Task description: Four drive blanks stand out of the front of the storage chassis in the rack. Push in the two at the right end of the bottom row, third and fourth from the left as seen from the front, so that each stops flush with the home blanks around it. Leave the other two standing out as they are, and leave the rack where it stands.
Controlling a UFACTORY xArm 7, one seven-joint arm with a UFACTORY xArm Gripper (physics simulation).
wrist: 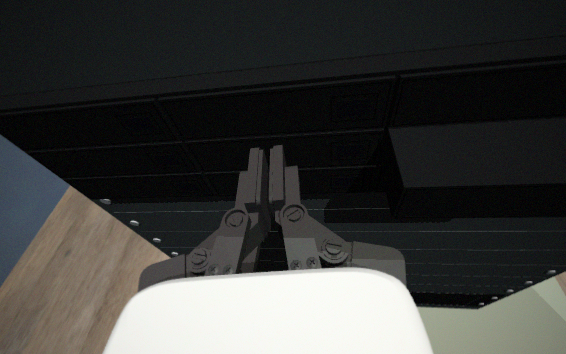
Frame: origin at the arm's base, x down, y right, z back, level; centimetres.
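Seen in the pictures: gripper, between the fingertips: (pixel 271 163).
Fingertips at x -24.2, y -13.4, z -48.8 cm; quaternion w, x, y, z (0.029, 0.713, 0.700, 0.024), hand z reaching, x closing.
A point is followed by its place in that frame.
The storage chassis (pixel 260 55) @(z -50.3, x -30.0, y -12.9 cm) is very dark and spans the view, with thin lines marking the edges of its blanks. One drive blank (pixel 480 155) @(z -46.0, x -26.3, y -3.9 cm) stands out of the front at the right, running past the view's edge. Home blanks (pixel 280 112) @(z -48.7, x -27.9, y -12.3 cm) left of it look flush in the dim light. My gripper (pixel 271 163) @(z -48.8, x -24.2, y -13.4 cm) is shut and empty, left of the standing-out blank, its fingertips over the flush blanks at mid-view. Whether the tips touch the front cannot be told. The other blanks that stand out cannot be made out.
Dark rack panels (pixel 480 245) @(z -48.7, x -8.3, y 5.2 cm) with thin horizontal lines lie below the chassis in the picture, with round screw heads (pixel 134 223) @(z -51.7, x -14.0, y -30.2 cm) along their sides. A wooden surface (pixel 75 260) and a blue area (pixel 22 190) show at the left. A pale green surface (pixel 470 330) @(z -44.4, x 23.7, y 15.6 cm) shows at the lower right.
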